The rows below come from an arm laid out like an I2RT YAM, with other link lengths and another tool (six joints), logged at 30 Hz.
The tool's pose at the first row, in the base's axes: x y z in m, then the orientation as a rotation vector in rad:
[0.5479 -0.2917 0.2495 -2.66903 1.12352 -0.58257]
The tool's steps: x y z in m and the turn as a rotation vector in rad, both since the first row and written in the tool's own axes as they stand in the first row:
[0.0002 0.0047 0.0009 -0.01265 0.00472 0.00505]
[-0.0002 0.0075 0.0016 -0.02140 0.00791 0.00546]
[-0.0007 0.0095 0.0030 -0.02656 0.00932 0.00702]
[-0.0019 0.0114 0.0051 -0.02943 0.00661 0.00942]
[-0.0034 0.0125 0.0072 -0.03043 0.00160 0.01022]
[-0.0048 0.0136 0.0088 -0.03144 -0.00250 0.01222]
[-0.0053 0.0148 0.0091 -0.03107 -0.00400 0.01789]
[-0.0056 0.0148 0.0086 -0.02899 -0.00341 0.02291]
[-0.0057 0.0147 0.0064 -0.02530 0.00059 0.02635]
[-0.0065 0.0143 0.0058 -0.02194 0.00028 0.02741]
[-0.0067 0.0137 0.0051 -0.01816 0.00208 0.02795]
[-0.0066 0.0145 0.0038 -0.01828 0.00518 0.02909]
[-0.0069 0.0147 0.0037 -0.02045 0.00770 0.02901]
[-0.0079 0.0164 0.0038 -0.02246 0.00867 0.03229]
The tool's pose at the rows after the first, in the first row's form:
[0.5454 -0.2951 0.2473 -2.67606 1.13863 -0.58313]
[0.5436 -0.2967 0.2456 -2.68312 1.14518 -0.58393]
[0.5426 -0.2977 0.2436 -2.68632 1.15060 -0.58351]
[0.5415 -0.2982 0.2407 -2.68697 1.15464 -0.57808]
[0.5407 -0.2978 0.2381 -2.68720 1.15490 -0.57046]
[0.5398 -0.2975 0.2359 -2.68655 1.15695 -0.56392]
[0.5389 -0.2980 0.2351 -2.68208 1.16353 -0.56097]
[0.5384 -0.2978 0.2354 -2.67667 1.16883 -0.56180]
[0.5375 -0.2977 0.2374 -2.67110 1.17207 -0.56836]
[0.5370 -0.2969 0.2379 -2.66752 1.17133 -0.56914]
[0.5370 -0.2963 0.2386 -2.66398 1.17024 -0.57314]
[0.5360 -0.2970 0.2396 -2.66325 1.17259 -0.57723]
[0.5356 -0.2969 0.2395 -2.66512 1.17446 -0.57989]
[0.5339 -0.2974 0.2386 -2.66437 1.18007 -0.57984]

